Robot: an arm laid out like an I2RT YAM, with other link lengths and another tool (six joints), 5 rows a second.
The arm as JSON. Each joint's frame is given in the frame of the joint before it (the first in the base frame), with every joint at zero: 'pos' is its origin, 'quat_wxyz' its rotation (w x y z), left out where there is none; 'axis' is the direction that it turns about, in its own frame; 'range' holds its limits. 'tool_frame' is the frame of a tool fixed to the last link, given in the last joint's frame.
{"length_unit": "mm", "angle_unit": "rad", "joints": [
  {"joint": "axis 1", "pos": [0.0, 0.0, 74.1], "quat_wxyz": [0.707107, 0.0, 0.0, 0.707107], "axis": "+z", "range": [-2.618, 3.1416]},
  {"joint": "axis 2", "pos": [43.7, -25.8, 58.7], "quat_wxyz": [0.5, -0.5, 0.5, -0.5], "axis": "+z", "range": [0.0, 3.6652]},
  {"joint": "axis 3", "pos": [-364.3, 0.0, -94.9], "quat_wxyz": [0.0, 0.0, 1.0, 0.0], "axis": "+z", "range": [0.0, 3.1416]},
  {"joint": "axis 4", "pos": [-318.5, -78.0, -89.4], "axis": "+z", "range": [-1.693, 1.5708]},
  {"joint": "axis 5", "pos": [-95.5, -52.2, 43.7], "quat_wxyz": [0.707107, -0.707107, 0.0, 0.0], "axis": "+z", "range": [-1.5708, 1.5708]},
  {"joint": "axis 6", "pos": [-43.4, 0.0, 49.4], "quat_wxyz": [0.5, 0.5, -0.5, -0.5], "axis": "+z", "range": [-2.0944, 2.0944]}
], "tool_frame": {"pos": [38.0, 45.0, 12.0], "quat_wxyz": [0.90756, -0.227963, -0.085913, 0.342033]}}
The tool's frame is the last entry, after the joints.
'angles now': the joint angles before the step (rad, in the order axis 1, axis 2, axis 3, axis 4, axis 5, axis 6). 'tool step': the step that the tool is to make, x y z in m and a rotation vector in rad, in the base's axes. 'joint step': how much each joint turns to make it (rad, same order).
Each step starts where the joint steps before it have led.
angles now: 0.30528 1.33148 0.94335 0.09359 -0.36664 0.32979
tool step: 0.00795 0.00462 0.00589 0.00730 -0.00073 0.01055
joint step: 0.00306 0.02296 0.03361 -0.00608 -0.00912 0.00461
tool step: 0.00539 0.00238 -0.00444 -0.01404 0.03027 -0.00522
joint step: 0.00304 0.02613 0.02015 -0.02769 0.00913 -0.00156
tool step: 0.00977 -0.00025 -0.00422 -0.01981 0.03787 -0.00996
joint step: -0.00607 0.03831 0.03519 -0.04112 0.00616 -0.00602
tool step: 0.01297 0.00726 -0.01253 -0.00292 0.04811 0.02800
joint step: 0.00302 0.05827 0.02919 -0.01714 -0.02757 0.00144
